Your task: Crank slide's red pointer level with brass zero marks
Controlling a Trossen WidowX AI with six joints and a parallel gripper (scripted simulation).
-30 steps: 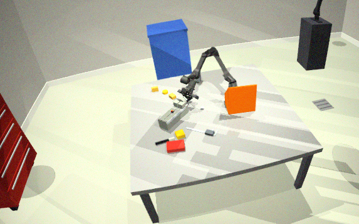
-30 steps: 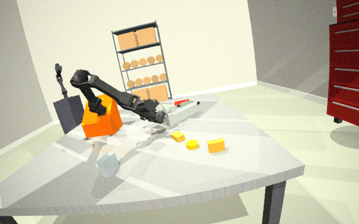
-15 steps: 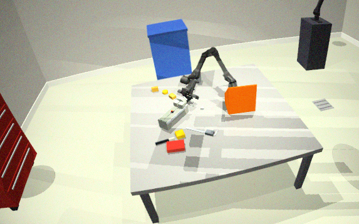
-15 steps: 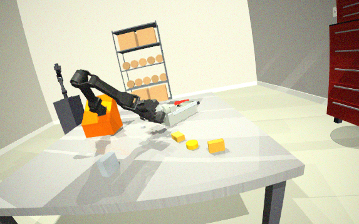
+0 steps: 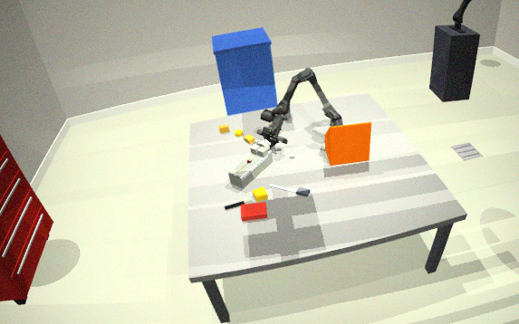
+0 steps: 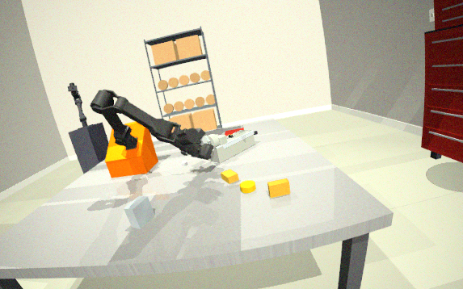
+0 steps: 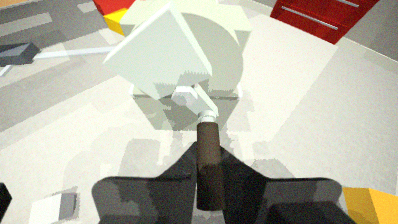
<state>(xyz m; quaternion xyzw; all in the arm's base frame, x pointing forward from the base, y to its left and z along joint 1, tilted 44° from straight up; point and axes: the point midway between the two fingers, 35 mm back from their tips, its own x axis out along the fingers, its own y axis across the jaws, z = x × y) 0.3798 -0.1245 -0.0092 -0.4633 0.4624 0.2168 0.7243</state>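
Now: the dark brown crank handle 30 mm above my gripper tip, 10 mm to the right of it and 10 mm behind it. Also, from my gripper tip: yellow block 330 mm to the left, 60 mm ahead, 20 mm below; grey cube 390 mm to the right, 160 mm behind; red pointer 140 mm to the left, 100 mm ahead, 50 mm above.
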